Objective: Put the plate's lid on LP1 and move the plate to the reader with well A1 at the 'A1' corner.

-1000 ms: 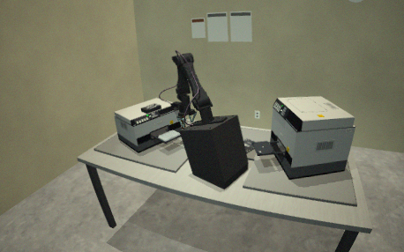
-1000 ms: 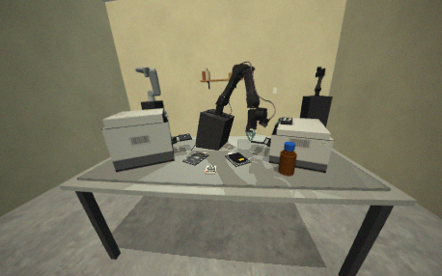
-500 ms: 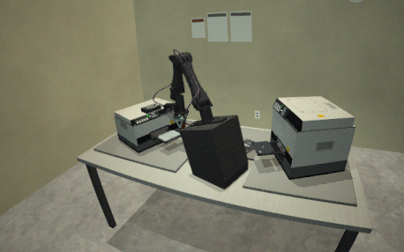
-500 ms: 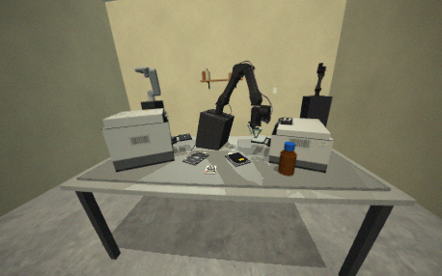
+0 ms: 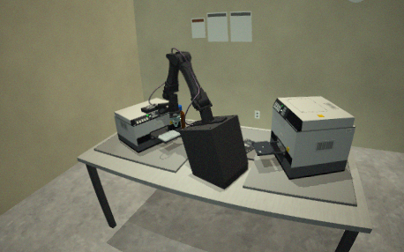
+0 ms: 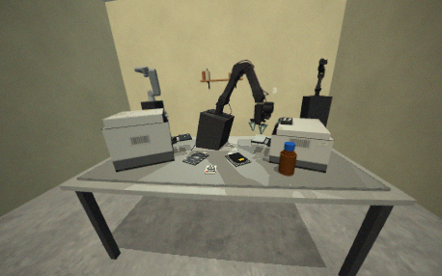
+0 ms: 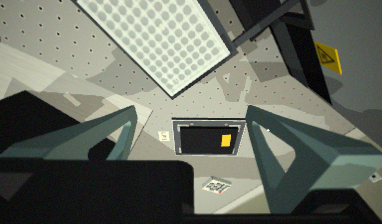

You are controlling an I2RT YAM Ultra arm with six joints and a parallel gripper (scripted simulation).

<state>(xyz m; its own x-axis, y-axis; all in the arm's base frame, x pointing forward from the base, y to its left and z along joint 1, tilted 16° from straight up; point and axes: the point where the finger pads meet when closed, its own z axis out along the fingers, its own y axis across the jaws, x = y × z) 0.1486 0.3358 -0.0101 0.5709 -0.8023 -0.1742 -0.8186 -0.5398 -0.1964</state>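
My gripper is now 70 mm above the pale well plate, 60 mm past it and 30 mm to the right of it. The rest, counted from my hand: dark lid (150 mm below, 140 mm to the right, 140 mm ahead); then brown capped bottle (260 mm ahead, 160 mm to the left, 50 mm below); then LP1 tag (200 mm to the right, 170 mm below, 50 mm ahead).
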